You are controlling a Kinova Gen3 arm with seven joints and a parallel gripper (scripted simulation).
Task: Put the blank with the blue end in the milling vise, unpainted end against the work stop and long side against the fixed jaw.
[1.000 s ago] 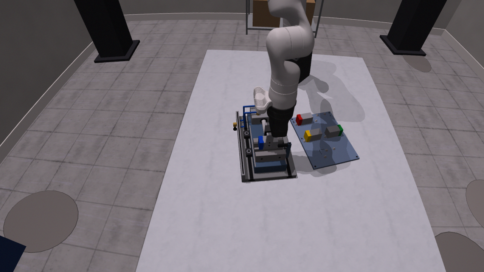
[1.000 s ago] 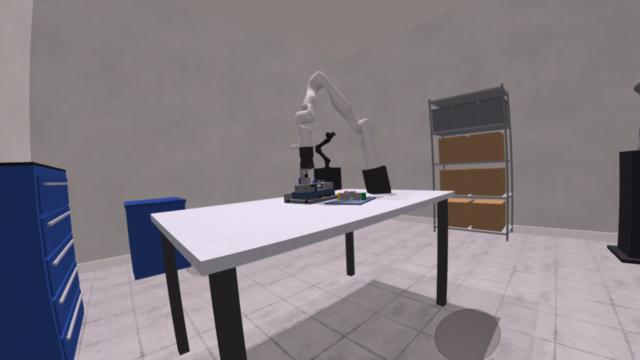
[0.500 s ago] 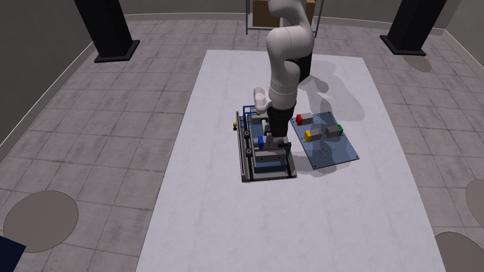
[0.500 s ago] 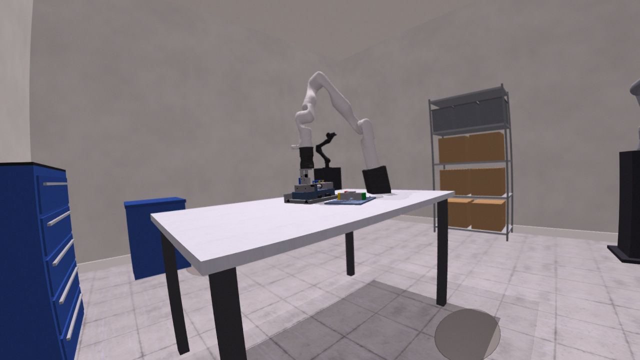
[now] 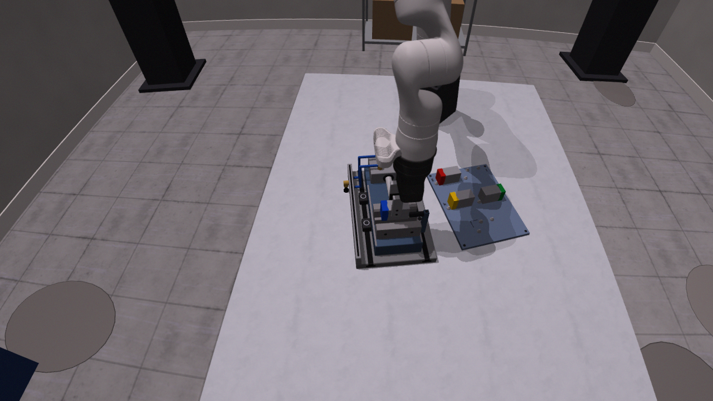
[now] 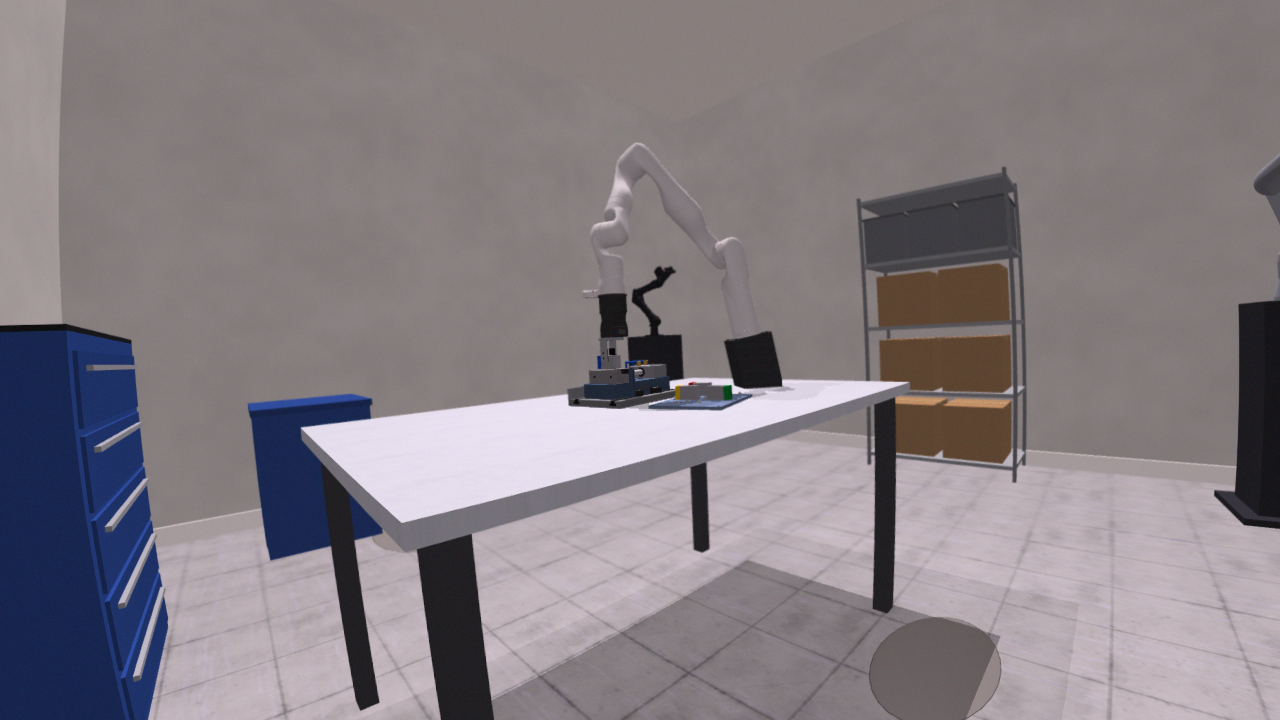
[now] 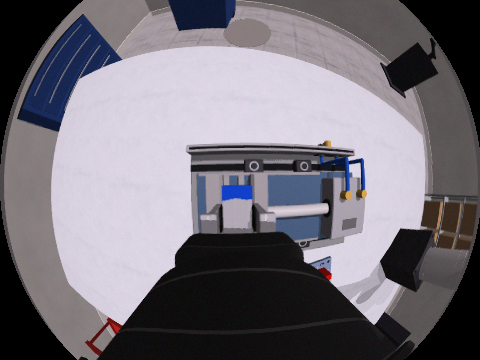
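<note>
My hand is 20 mm above the blue-ended blank. Also, from my hand: vise base rail (100 mm below, 90 mm to the right, 70 mm behind); work stop rod (50 mm to the left, 50 mm below, 10 mm behind); fixed jaw (60 mm below, 30 mm ahead, 10 mm to the left).
</note>
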